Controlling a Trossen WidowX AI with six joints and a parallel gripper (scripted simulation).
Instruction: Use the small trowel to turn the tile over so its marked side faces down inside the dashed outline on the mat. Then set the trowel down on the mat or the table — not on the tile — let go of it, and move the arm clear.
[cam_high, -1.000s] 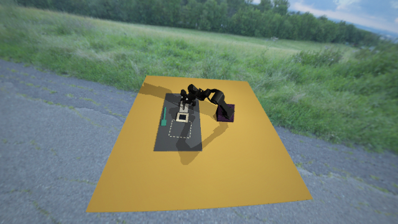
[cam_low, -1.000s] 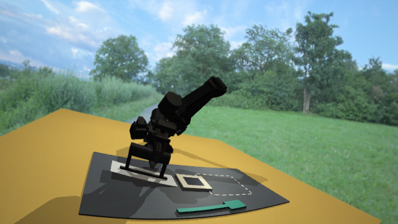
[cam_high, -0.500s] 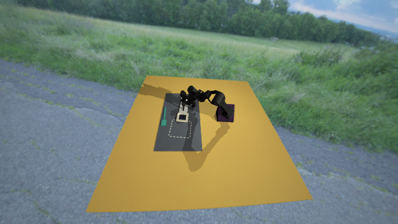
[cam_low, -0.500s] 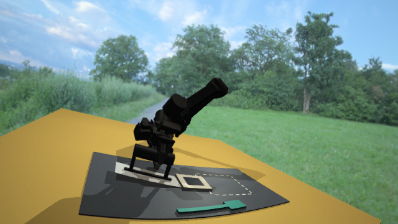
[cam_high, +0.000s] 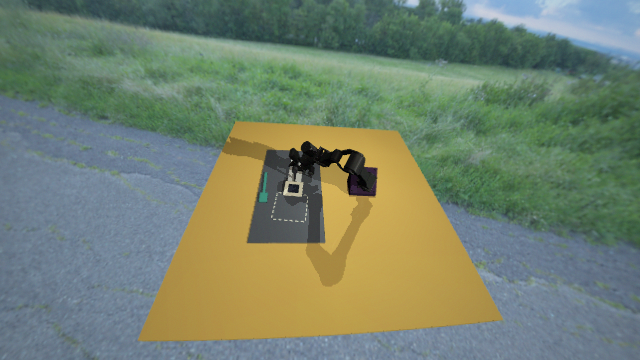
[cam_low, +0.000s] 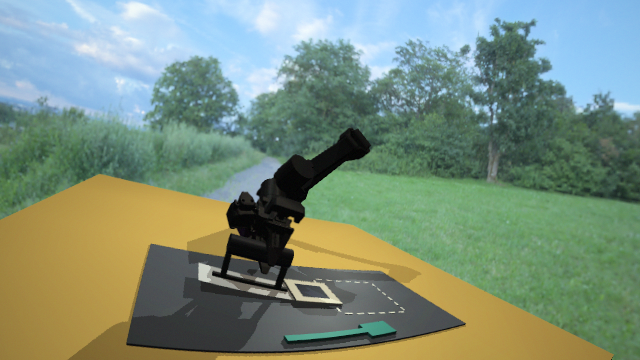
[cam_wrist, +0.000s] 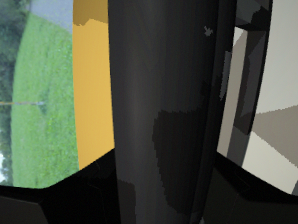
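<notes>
Right now my gripper tip is 2 cm past the tile, 11 cm to the right of it and 5 cm above it. Also, from my gripper tip: dark mat 1 cm behind, 10 cm to the left, 7 cm below; then green trowel 13 cm ahead, 13 cm to the left, 5 cm below.
</notes>
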